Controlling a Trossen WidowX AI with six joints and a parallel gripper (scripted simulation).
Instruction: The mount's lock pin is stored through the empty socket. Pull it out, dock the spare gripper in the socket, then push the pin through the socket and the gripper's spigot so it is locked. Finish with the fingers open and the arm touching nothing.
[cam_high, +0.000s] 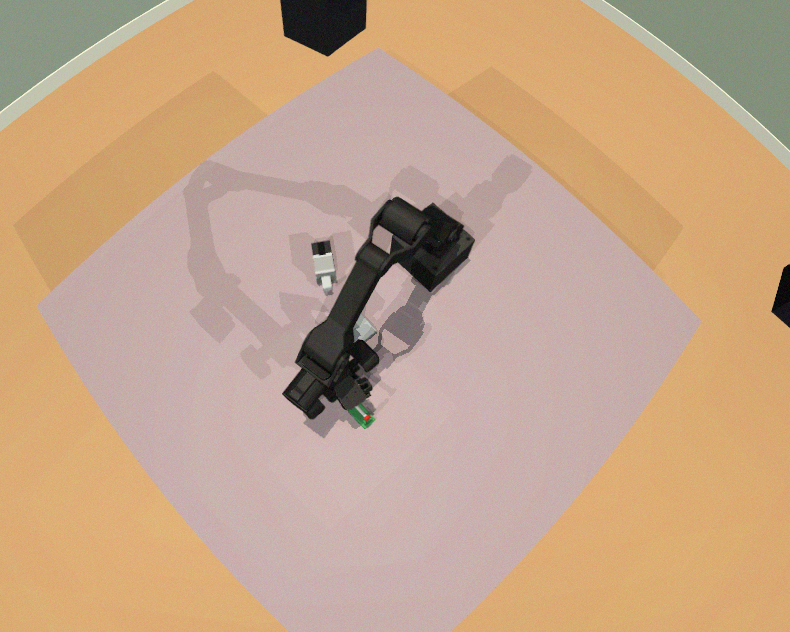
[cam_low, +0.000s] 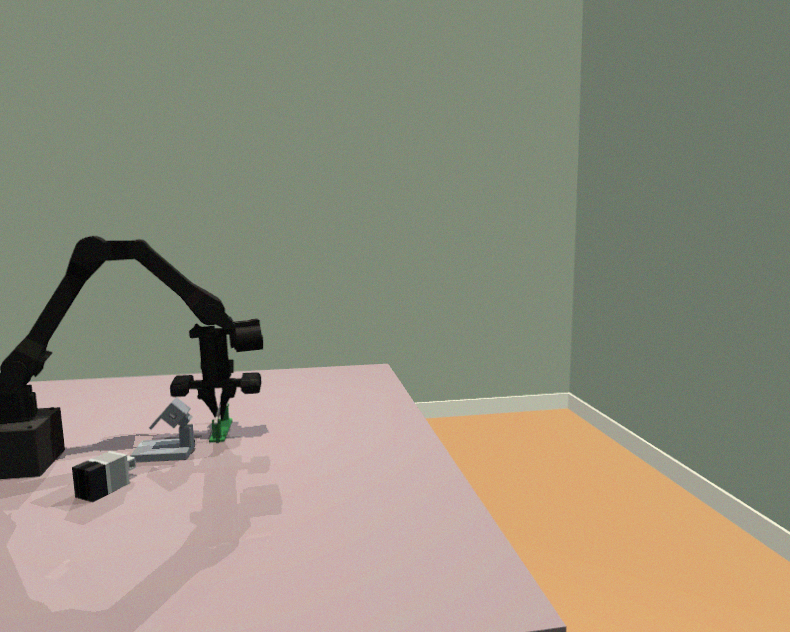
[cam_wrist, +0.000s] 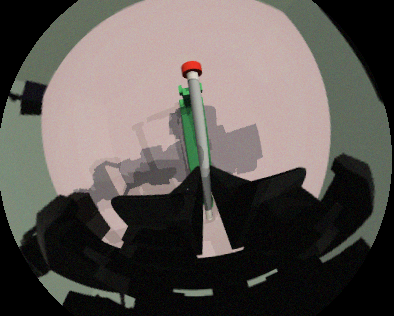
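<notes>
My gripper tip is 2 cm to the right of the green holder and 1 cm above it. Round my gripper tip: spare gripper (21 cm behind, 21 cm to the right, 1 cm below); then mount (10 cm behind, 8 cm to the right, 2 cm above).
</notes>
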